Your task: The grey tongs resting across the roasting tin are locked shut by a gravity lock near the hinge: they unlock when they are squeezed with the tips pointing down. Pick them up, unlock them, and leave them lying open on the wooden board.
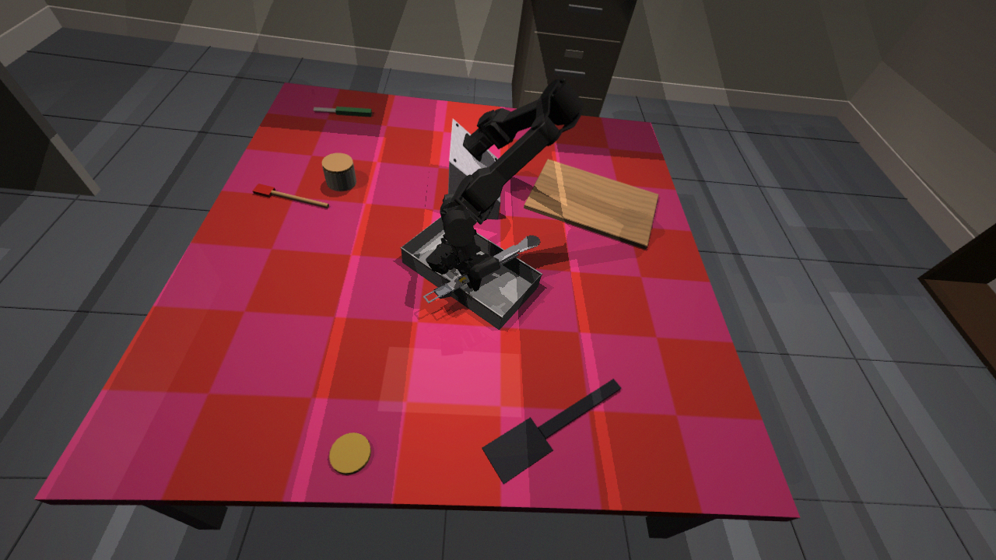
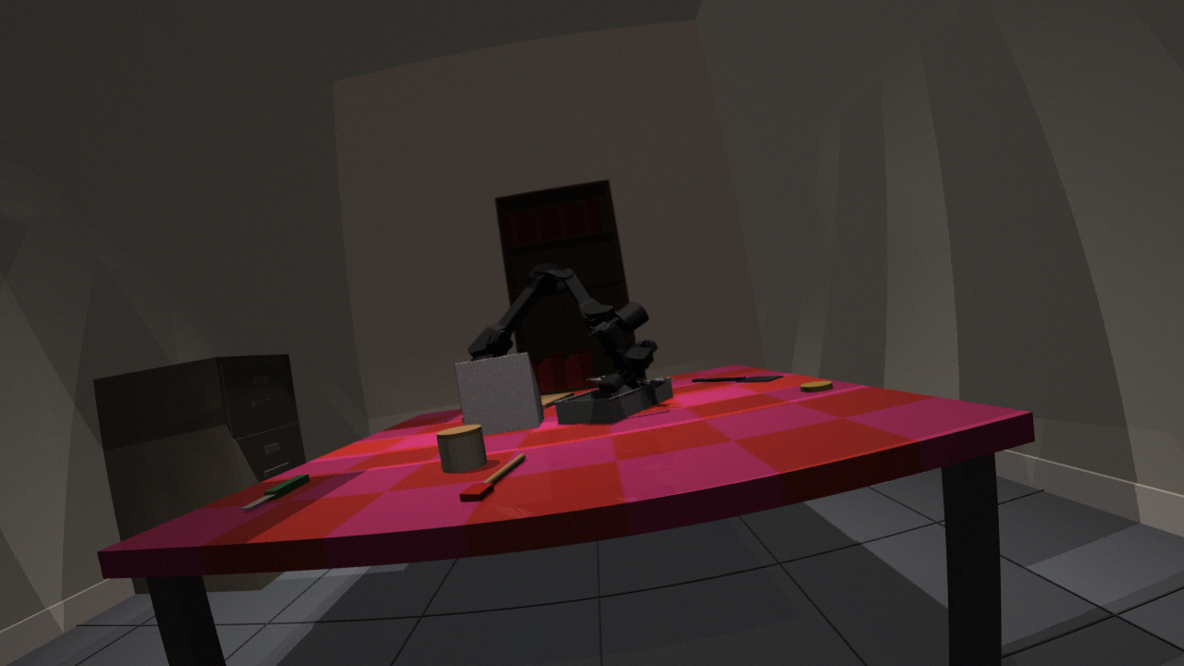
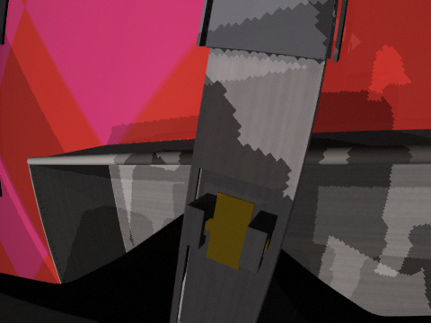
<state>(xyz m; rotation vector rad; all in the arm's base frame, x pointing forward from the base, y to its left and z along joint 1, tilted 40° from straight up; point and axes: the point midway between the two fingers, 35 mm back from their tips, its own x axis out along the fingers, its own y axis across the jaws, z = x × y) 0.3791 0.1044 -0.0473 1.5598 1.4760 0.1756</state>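
Now: the roasting tin 7 cm behind my gripper tip, 2 cm to the right of it and 1 cm below it. Also, from my gripper tip: yellow lock (3 cm to the right, 3 cm above); yellow disc (38 cm ahead, 18 cm to the right, 3 cm below); black spatula (29 cm ahead, 19 cm to the left, 3 cm below).
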